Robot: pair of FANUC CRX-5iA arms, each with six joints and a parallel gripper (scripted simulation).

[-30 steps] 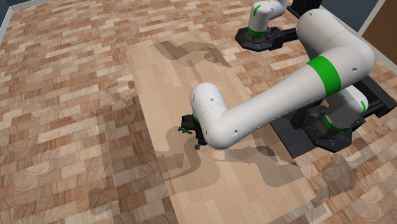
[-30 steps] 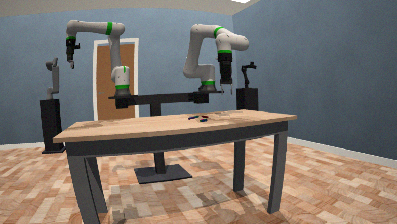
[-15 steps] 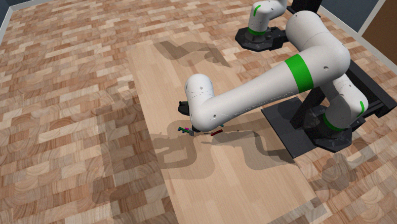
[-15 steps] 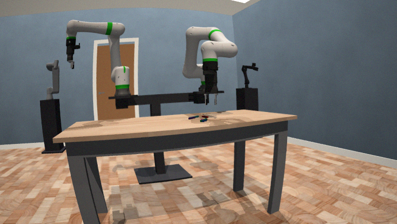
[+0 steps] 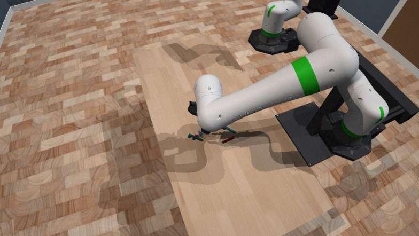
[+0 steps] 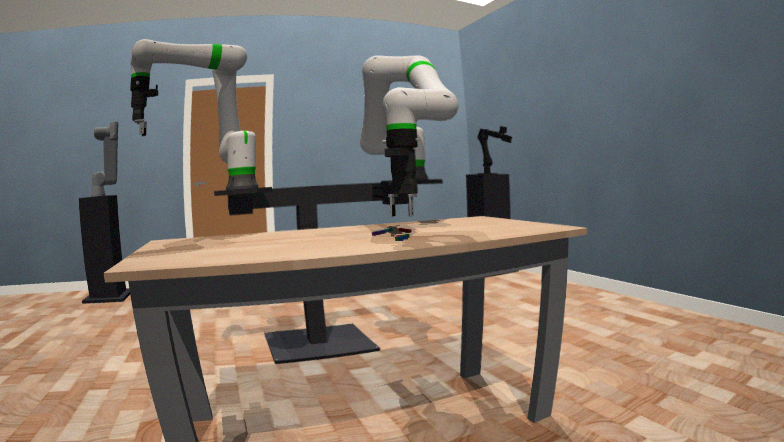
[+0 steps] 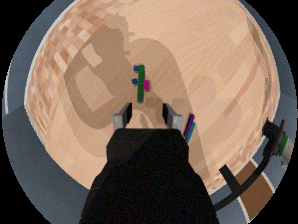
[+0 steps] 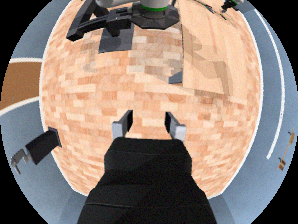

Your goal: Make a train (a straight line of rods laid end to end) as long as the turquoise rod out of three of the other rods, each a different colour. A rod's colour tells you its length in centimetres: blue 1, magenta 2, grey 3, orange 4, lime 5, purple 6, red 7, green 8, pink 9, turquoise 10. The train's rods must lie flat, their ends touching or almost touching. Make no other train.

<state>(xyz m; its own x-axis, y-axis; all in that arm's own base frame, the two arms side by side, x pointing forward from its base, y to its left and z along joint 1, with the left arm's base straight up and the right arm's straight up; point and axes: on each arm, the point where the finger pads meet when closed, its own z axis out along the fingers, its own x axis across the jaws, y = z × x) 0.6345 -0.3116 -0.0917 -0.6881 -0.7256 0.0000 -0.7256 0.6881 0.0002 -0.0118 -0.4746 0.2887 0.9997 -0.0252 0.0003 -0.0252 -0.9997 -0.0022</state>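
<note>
The magenta rod lies 7 cm below my left hand, 3 cm ahead of it and 2 cm to the right of it. From my left hand the other things lie so: green rod (7 cm below, 4 cm ahead, 2 cm to the right); red rod (12 cm behind, 7 cm below, 6 cm to the left); purple rod (11 cm behind, 7 cm below, 4 cm to the right).
</note>
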